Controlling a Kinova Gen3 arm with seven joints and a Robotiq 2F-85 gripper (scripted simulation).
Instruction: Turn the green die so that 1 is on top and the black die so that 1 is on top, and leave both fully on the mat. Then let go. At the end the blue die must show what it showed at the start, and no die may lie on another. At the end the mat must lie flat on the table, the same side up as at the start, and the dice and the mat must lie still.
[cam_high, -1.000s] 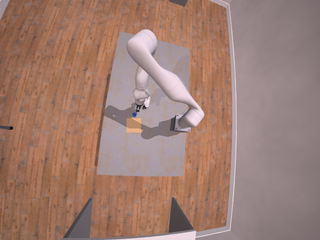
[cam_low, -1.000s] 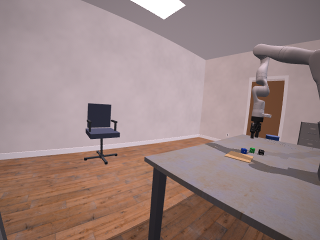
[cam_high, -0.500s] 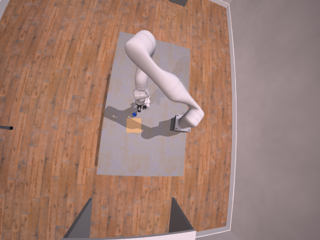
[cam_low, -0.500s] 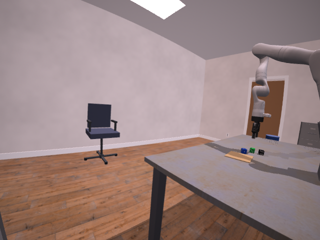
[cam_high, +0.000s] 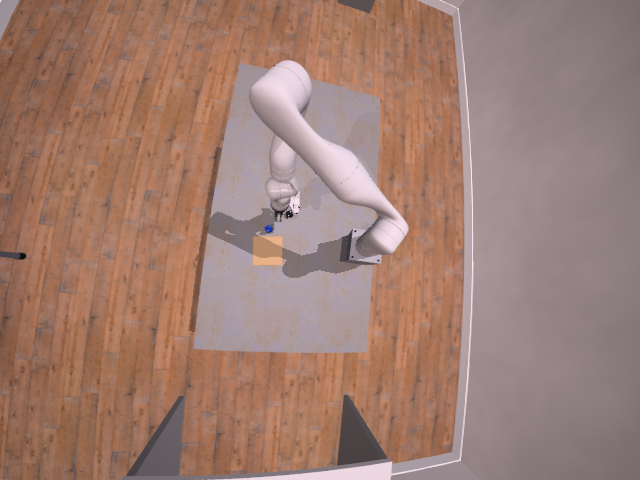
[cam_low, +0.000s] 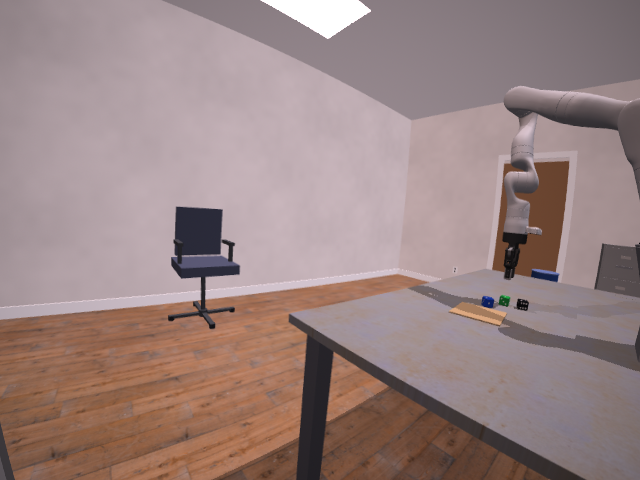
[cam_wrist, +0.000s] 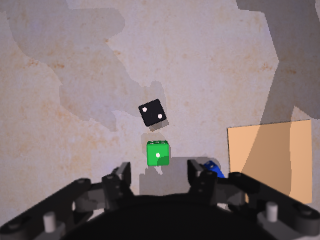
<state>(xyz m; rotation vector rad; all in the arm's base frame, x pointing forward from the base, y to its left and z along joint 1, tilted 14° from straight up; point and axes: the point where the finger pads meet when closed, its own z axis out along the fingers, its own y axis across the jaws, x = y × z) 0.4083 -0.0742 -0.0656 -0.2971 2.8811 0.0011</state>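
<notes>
Right now my hand is 90 mm above the green die. Round my hand: black die: 90 mm below, 50 mm behind, 20 mm to the right; then blue die: 90 mm below, 80 mm to the left, 20 mm ahead; then tan mat: 180 mm to the left, 110 mm below.
</notes>
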